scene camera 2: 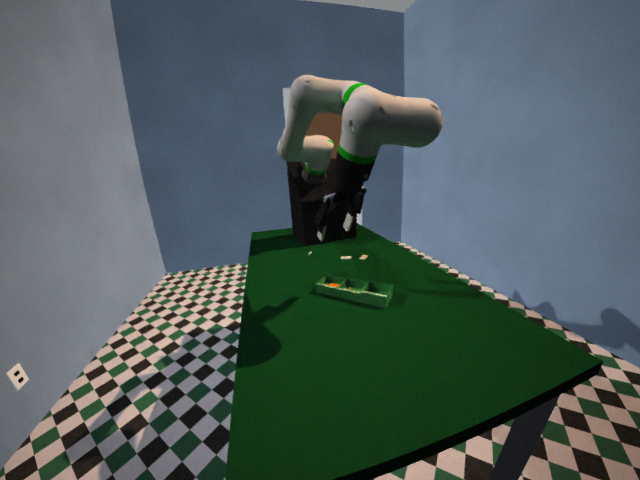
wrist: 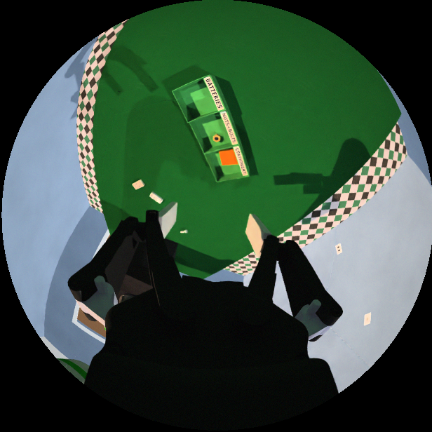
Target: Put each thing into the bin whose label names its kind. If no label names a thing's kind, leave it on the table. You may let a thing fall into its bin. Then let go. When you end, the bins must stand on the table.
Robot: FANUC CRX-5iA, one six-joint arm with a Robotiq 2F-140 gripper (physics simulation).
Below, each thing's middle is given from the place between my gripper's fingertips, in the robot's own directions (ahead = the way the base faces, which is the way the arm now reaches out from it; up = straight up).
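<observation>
The green three-compartment bin tray [scene camera 2: 373, 293] sits 20 cm below my hand, and from that same hand it is also 5 cm to the left and 3 cm ahead.
</observation>
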